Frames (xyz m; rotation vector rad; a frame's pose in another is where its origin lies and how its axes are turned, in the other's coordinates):
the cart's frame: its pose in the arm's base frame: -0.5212 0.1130 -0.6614 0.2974 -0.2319 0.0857
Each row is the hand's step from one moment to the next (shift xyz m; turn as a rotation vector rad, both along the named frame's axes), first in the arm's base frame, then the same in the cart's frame.
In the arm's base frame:
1: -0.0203 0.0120 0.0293 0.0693 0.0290 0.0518
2: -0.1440 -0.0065 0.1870 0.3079 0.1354 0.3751
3: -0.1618 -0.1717 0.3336 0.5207 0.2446 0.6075
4: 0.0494 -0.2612 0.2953 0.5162 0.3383 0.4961
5: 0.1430 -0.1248 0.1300 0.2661 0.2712 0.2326
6: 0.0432 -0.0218 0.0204 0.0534 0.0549 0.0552
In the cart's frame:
1: -0.0121 0.0220 0.0280 0.0810 0.0340 0.0247
2: -0.0953 0.0631 0.2066 0.3949 0.1979 0.2424
3: -0.0858 -0.0511 0.3962 0.6621 0.3420 0.3803
4: 0.1055 -0.1719 0.3423 0.6358 0.4006 0.2496
5: 0.1635 -0.0993 0.1278 0.3270 0.2923 0.0781
6: 0.0457 -0.0201 0.0163 0.0677 0.0615 0.0235

